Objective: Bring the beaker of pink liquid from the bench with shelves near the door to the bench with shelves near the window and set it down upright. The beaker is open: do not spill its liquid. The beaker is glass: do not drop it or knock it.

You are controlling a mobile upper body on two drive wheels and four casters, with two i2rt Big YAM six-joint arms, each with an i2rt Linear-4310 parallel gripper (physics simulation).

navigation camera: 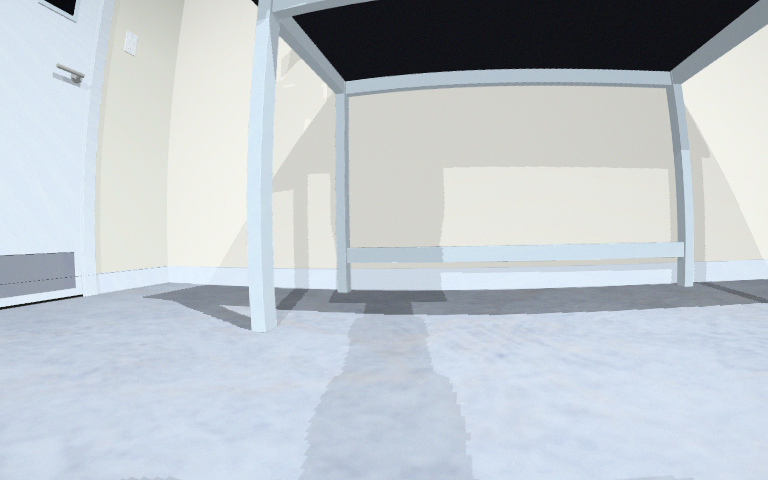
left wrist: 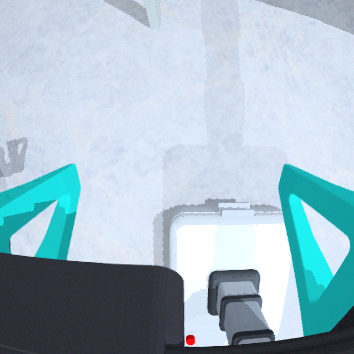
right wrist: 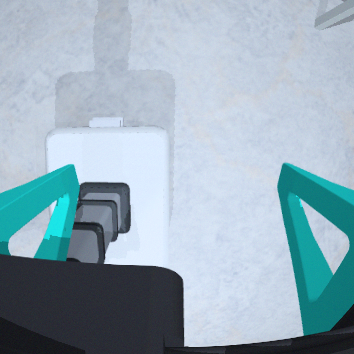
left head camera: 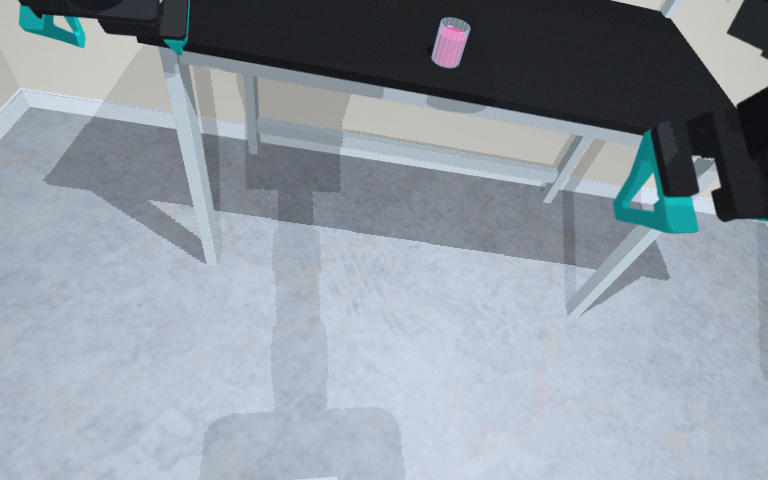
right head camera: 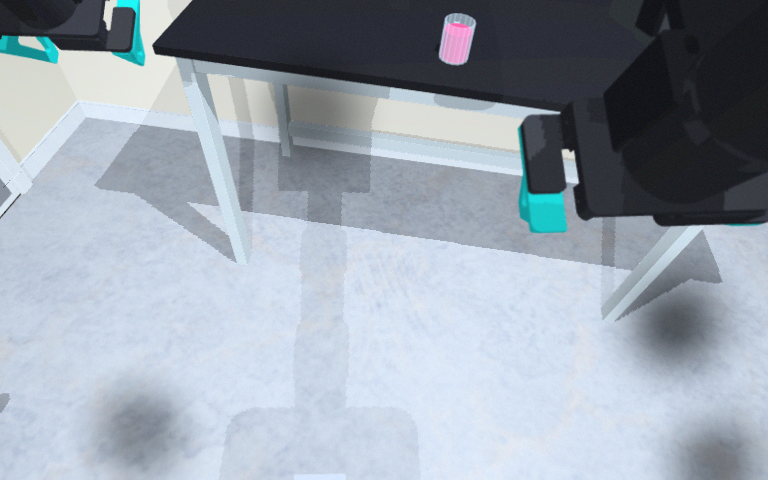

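Observation:
The beaker of pink liquid (left head camera: 450, 46) (right head camera: 457, 42) stands upright on a black bench top (left head camera: 317, 39) (right head camera: 317, 39), set back from its front edge. It touches neither gripper. The bench's shelves do not show. My left gripper (left head camera: 130, 48) (right head camera: 95, 56) (left wrist: 179, 175) is open and empty, to the left of the beaker in the head views. My right gripper (right head camera: 645, 226) (right wrist: 177, 174) is open and empty, to the right of and nearer than the beaker; in the left head view it is partly cut off by the frame edge. The window does not show.
In the navigation view, the bench's front leg (navigation camera: 261, 181) stands left of centre, with a crossbar (navigation camera: 509, 250) low at the back. A white door (navigation camera: 39, 158) with a handle (navigation camera: 70, 71) is at the far left. The white robot base (left wrist: 195, 250) (right wrist: 145, 165) shows in the wrist views.

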